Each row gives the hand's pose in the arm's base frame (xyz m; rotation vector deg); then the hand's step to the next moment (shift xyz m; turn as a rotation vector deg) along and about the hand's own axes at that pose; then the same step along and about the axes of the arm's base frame.
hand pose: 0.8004 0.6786 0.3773 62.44 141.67 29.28
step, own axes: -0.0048 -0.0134 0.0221 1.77 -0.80 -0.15
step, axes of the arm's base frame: 0.0055 -0.0083 -0.0243 -1.67 0.81 -0.61
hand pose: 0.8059 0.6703 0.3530 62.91 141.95 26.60
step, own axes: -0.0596 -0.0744 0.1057 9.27 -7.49 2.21
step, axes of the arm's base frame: 0.0402 -0.0778 -0.1122 -9.38 2.55 -7.25
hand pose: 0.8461 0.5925 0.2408 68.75 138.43 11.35
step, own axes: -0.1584 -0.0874 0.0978 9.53 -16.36 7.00
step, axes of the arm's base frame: 0.0638 -0.1844 -0.0649 -13.83 -3.00 -14.39
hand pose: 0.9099 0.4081 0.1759 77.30 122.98 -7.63
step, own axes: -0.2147 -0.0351 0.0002 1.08 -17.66 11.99
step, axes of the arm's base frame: 0.0365 -0.1865 0.1059 -10.19 -12.21 -14.28
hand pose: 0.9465 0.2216 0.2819 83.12 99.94 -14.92
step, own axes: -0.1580 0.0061 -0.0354 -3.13 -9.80 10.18
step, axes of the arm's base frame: -0.0129 -0.0892 0.1347 -4.09 -11.65 -7.55
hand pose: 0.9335 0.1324 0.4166 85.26 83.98 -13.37
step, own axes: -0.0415 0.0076 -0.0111 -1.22 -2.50 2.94
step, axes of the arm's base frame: -0.0093 -0.0171 0.0390 -0.98 -3.49 -1.79
